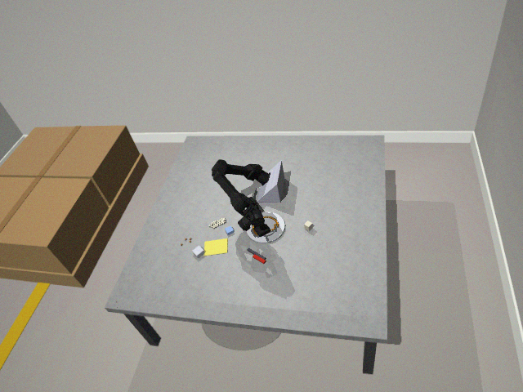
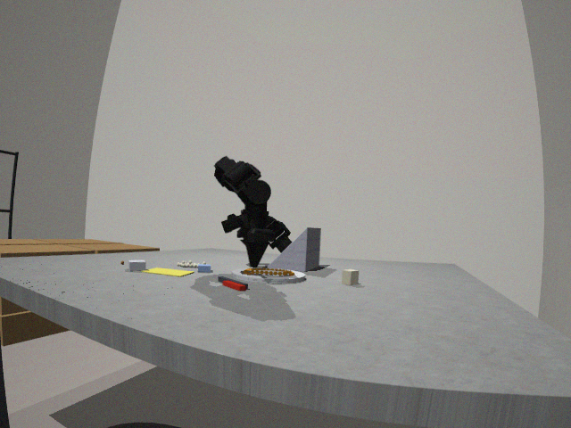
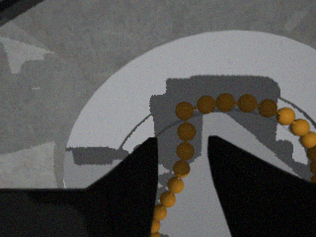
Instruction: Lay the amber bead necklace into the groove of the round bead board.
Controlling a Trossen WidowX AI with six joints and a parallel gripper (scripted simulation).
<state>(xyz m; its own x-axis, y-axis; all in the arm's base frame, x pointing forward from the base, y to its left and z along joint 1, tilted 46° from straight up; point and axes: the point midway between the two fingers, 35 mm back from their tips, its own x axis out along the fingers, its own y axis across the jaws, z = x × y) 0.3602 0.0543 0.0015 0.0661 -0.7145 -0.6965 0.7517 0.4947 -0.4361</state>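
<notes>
Right now my gripper tip is 50 mm past the round bead board, 20 mm to the right of it and 20 mm above it. The rest, counted from my gripper tip: blue cube: 170 mm to the right, 20 mm below, 10 mm behind; yellow sheet: 210 mm to the right, 100 mm ahead, 30 mm below; red-handled tool: 130 mm ahead, 20 mm to the left, 20 mm below.
</notes>
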